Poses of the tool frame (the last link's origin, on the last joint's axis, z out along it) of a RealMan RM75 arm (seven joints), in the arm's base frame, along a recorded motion.
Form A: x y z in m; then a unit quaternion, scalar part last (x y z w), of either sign.
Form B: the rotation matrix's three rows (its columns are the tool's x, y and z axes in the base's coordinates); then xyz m. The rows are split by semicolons. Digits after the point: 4 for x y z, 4 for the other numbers.
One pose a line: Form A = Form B
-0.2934 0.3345 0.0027 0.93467 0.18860 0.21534 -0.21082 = 0.8361 0.4434 0.3230; 0.2618 -0.8400 0.4753; 0.4821 -0.3129 -0.8184; -0.2934 0.3345 0.0027
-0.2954 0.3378 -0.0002 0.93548 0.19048 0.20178 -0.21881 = 0.8460 0.4447 0.2942; 0.2681 -0.8317 0.4863; 0.4609 -0.3325 -0.8228; -0.2954 0.3378 -0.0002
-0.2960 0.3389 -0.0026 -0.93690 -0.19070 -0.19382 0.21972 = 0.8521 0.4425 0.2794; 0.2722 -0.8307 0.4856; 0.4470 -0.3378 -0.8283; -0.2960 0.3389 -0.0026
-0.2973 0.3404 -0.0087 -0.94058 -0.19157 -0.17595 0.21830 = 0.8647 0.4372 0.2473; 0.2836 -0.8313 0.4781; 0.4146 -0.3432 -0.8428; -0.2973 0.3404 -0.0087
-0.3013 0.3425 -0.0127 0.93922 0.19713 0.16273 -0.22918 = 0.8693 0.4449 0.2153; 0.2957 -0.8172 0.4947; 0.3960 -0.3663 -0.8420; -0.3013 0.3425 -0.0127
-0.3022 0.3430 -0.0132 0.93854 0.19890 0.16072 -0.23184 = 0.8692 0.4479 0.2095; 0.2988 -0.8134 0.4991; 0.3939 -0.3712 -0.8408; -0.3022 0.3430 -0.0132
